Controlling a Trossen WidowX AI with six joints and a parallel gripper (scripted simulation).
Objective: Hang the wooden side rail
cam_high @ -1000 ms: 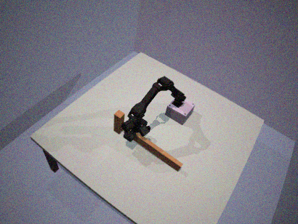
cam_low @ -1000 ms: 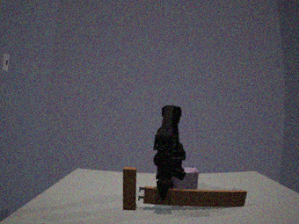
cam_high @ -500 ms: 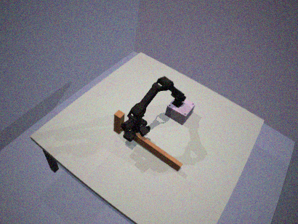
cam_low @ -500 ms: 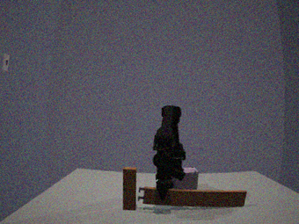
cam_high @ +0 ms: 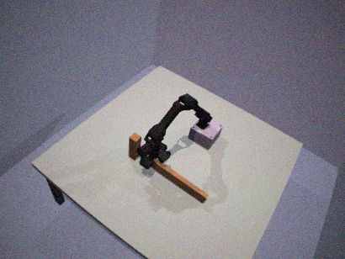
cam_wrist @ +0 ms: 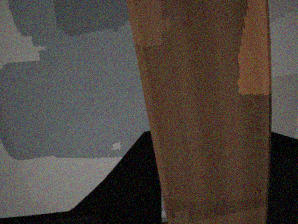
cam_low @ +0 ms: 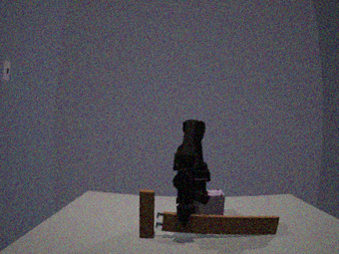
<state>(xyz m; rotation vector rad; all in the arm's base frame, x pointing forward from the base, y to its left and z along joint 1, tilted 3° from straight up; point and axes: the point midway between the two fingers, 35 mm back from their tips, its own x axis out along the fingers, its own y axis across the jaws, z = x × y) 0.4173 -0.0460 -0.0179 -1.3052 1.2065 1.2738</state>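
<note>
My gripper tip is 130 mm to the left of the headboard post, 40 mm below it and 10 mm short of it.
</note>
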